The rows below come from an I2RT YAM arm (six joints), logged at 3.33 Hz.
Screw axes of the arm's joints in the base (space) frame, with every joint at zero. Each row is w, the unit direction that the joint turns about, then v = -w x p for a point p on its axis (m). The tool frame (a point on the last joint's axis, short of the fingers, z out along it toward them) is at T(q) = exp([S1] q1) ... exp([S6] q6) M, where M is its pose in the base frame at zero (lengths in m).
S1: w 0 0 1 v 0 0 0
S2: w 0 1 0 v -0.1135 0 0.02
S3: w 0 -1 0 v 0.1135 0 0.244
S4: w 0 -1 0 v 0.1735 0 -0.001
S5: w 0 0 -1 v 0 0.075 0
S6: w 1 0 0 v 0 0.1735 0
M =
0 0 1 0.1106
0 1 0 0
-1 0 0 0.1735
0 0 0 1
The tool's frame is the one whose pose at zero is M.
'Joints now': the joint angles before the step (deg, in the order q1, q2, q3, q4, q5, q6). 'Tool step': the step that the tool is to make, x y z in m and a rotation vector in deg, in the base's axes. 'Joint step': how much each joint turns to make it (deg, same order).
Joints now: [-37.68 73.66 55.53 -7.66 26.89 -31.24]
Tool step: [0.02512 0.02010 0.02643 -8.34 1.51 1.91]
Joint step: [6.72 0.95 3.95 3.61 7.40 -6.17]
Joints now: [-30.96 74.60 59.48 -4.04 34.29 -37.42]
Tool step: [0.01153 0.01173 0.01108 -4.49 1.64 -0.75]
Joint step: [3.54 0.72 1.67 2.23 5.51 -4.02]
